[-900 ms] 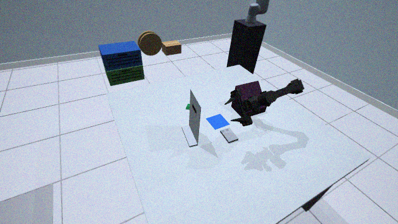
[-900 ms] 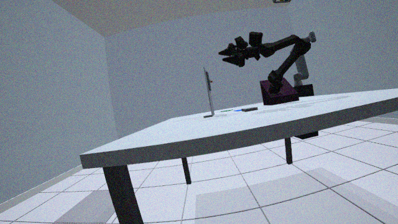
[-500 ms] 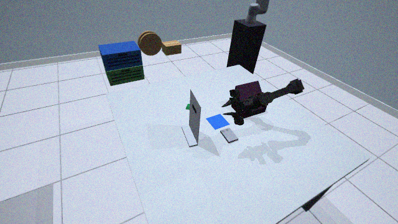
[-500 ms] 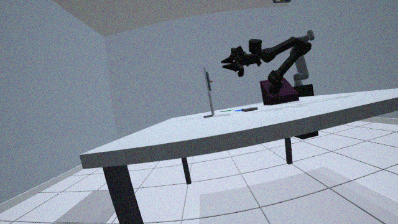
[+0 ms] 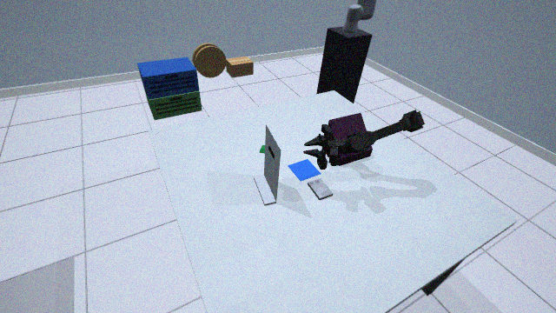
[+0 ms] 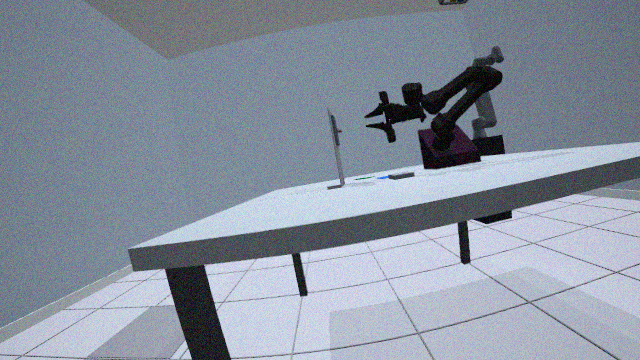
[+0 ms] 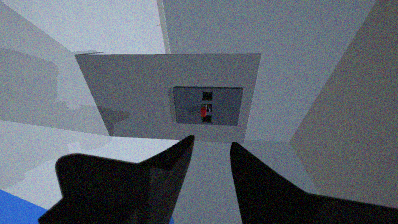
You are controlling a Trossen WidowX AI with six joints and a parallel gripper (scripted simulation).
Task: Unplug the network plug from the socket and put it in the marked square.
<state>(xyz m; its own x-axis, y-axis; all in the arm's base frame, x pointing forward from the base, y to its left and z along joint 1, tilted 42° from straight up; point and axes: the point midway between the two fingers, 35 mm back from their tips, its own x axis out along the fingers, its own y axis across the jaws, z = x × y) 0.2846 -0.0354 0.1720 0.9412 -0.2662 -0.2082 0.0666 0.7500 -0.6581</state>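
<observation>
Now: the network plug 11 cm ahead of my gripper tip, 4 cm to the right of it and 1 cm below it. Also, from my gripper tip: blue marked square 23 cm below, 9 cm to the right, 9 cm behind; flat grey slab 22 cm below, 8 cm behind, 6 cm to the left; upright panel 13 cm ahead, 9 cm below, 4 cm to the right.
</observation>
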